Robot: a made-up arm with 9 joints.
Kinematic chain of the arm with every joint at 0, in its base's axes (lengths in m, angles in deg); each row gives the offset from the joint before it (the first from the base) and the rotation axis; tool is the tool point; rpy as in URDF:
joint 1: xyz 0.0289 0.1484 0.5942 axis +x
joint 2: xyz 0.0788 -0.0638 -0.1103 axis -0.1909 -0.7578 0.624
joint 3: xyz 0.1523 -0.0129 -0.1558 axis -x
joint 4: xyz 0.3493 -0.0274 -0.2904 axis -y
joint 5: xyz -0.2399 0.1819 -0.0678 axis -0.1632 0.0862 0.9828
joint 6: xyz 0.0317 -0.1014 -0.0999 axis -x
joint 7: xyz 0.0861 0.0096 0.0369 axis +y
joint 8: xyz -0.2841 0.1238 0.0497 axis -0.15 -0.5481 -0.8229
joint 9: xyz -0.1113 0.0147 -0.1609 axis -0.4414 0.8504 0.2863
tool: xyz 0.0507 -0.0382 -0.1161 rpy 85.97 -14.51 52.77
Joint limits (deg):
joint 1: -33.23..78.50
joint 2: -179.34..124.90
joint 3: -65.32..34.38
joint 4: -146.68..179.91
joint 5: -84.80..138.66
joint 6: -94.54..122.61
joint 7: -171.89..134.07
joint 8: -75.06..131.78
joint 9: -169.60..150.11
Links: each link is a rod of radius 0.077 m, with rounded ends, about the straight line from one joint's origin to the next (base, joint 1, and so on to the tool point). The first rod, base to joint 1, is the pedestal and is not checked.
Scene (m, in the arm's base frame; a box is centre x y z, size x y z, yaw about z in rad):
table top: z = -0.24
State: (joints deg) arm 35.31 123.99 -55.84 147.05 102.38 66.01 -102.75 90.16 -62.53
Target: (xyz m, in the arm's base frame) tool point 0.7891 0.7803 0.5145
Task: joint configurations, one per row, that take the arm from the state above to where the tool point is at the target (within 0.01 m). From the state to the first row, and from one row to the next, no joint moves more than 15 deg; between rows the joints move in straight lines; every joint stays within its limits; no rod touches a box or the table.
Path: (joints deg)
1: 30.06 109.24 -47.72 142.83 104.04 63.97 -102.39 89.15 -62.73
2: 24.81 94.49 -39.61 138.61 105.69 61.92 -102.02 88.14 -62.94
3: 19.55 79.75 -31.49 134.39 107.35 59.88 -101.66 87.14 -63.14
4: 14.30 65.00 -23.38 130.16 109.00 57.83 -101.30 86.13 -63.35
5: 9.05 50.25 -15.26 125.94 110.66 55.79 -100.93 85.12 -63.55
6: 3.80 35.50 -7.15 121.72 112.31 53.74 -100.57 84.11 -63.76

